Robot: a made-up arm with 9 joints.
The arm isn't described. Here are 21 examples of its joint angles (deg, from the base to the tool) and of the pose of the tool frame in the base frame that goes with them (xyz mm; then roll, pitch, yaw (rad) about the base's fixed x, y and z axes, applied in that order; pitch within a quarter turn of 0, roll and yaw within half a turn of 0).
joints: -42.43 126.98 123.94 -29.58 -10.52 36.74 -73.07 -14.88 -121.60
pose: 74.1 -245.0 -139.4 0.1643 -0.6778 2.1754
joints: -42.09 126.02 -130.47 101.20 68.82 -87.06 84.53 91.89 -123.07
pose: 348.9 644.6 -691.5 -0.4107 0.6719 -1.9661
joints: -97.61 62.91 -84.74 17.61 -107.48 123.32 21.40 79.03 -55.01
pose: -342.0 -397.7 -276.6 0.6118 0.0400 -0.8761
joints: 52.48 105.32 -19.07 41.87 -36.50 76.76 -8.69 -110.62 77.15
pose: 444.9 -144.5 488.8 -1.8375 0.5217 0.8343
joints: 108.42 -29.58 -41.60 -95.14 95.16 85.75 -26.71 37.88 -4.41
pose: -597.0 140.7 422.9 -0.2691 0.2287 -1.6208
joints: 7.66 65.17 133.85 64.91 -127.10 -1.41 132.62 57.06 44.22
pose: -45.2 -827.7 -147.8 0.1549 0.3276 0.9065
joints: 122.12 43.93 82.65 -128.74 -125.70 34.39 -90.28 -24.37 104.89
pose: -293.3 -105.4 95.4 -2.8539 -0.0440 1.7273
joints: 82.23 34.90 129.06 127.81 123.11 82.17 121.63 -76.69 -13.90
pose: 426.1 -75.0 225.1 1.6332 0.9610 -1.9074
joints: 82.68 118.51 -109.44 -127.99 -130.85 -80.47 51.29 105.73 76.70
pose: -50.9 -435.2 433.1 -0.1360 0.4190 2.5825
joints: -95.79 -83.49 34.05 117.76 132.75 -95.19 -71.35 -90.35 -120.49
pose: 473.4 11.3 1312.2 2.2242 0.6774 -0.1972
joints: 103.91 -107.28 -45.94 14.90 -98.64 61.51 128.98 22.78 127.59
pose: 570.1 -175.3 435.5 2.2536 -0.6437 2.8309
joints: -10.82 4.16 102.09 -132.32 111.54 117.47 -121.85 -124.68 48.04
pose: 454.2 474.4 138.9 1.6528 1.1335 -0.5519
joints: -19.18 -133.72 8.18 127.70 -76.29 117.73 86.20 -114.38 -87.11
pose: 370.7 18.2 1038.9 1.3116 0.3430 -1.7286
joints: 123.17 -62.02 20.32 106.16 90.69 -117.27 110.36 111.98 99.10
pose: -82.6 931.5 697.1 0.5639 -0.4500 -0.1563
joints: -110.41 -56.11 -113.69 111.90 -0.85 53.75 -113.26 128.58 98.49
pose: 227.3 708.8 887.8 1.1822 0.5986 0.1591
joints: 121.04 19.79 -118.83 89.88 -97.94 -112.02 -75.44 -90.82 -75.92
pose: 362.9 1338.1 -68.2 -1.4321 -1.1162 2.4318
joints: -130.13 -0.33 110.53 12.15 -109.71 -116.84 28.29 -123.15 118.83
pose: 1054.6 142.5 -965.9 1.1957 -0.6364 -2.2709
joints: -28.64 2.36 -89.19 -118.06 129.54 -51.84 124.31 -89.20 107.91
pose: 320.3 366.4 371.1 1.1076 1.2951 -0.9722
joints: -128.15 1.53 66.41 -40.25 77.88 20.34 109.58 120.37 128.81
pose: 367.4 -460.1 137.2 -3.0431 -0.4126 1.3332
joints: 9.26 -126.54 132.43 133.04 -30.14 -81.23 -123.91 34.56 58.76
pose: 283.8 -382.0 498.4 -2.6510 -0.8668 1.3449
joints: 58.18 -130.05 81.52 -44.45 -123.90 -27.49 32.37 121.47 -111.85
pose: 36.0 711.2 271.4 2.7236 -1.1630 -1.7704
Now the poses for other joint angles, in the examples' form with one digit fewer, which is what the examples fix.
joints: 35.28 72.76 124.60 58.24 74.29 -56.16 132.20 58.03 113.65
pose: -300 -463 12 2.339 0.252 -1.882
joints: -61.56 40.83 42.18 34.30 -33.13 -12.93 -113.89 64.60 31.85
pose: 50 62 -367 -0.277 -0.549 3.047
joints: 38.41 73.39 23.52 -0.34 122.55 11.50 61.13 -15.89 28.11
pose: 202 -494 74 -2.864 -0.750 1.839
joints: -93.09 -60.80 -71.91 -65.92 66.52 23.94 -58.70 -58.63 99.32
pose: 147 136 80 0.134 -0.470 0.971
